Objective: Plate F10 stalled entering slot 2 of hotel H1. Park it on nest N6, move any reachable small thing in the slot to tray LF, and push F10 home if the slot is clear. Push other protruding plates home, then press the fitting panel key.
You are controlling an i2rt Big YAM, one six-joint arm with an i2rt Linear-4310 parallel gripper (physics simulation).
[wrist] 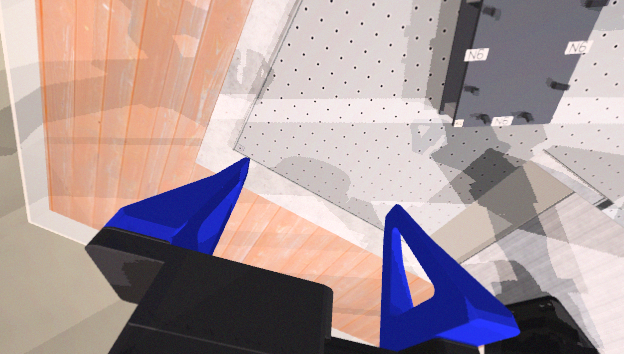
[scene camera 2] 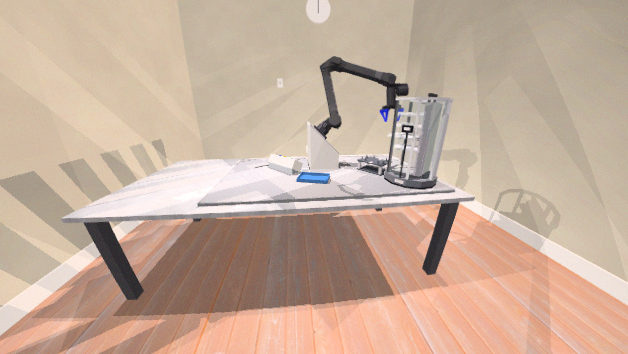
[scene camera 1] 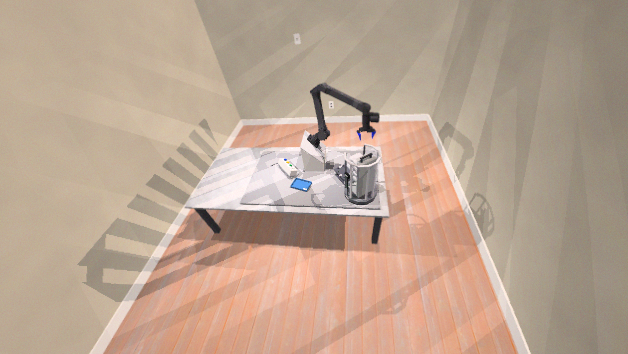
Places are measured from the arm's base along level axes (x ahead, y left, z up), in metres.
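Pixels of known places: gripper, fingertip midpoint: [wrist: 322, 188] [scene camera 2: 391, 121] [scene camera 1: 366, 139]; arm's base, link origin: [wrist: 550, 341] [scene camera 2: 319, 133] [scene camera 1: 313, 141].
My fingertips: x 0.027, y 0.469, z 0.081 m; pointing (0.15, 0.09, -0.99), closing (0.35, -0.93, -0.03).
Ahead of a thing's pixels: the offset from my fingertips to its top centre. "spot": to the spot under its first point. Level surfaces: height alone.
My gripper [scene camera 1: 366, 138] [scene camera 2: 392, 119] [wrist: 322, 188] is open and empty, with blue fingers pointing down. It hangs above and behind hotel H1 {dy +0.001, dx +0.335, dz +0.141 m} [scene camera 1: 369, 182] [scene camera 2: 434, 140], a tall upright rack at the table's right end. Pale plates or shelves show at the hotel's open left side in scene camera 2; which one is F10, and what lies in slot 2, cannot be told. Nest N6 {dy -0.141, dx +0.181, dz -0.197 m} [scene camera 2: 373, 162] [wrist: 520, 75], a dark raised platform with small pegs, stands left of the hotel with no plate on it. Blue tray LF {dy -0.493, dx +0.339, dz -0.255 m} [scene camera 1: 301, 184] [scene camera 2: 313, 180] and the key panel {dy -0.671, dx +0.180, dz -0.189 m} [scene camera 1: 288, 167] [scene camera 2: 284, 165] are farther left.
The arm's pale wedge-shaped base [scene camera 1: 312, 159] [scene camera 2: 321, 150] stands between the panel and the nest. The hotel has a dark top handle {spot: dy +0.035, dx +0.375, dz +0.135 m} [scene camera 1: 366, 157] and a thin black post with a square head {spot: dy -0.088, dx +0.424, dz -0.008 m} [scene camera 2: 407, 129] at its front. A perforated board {dz -0.272 m} [wrist: 325, 125] lies on the table {dz -0.285 m} [scene camera 2: 150, 187].
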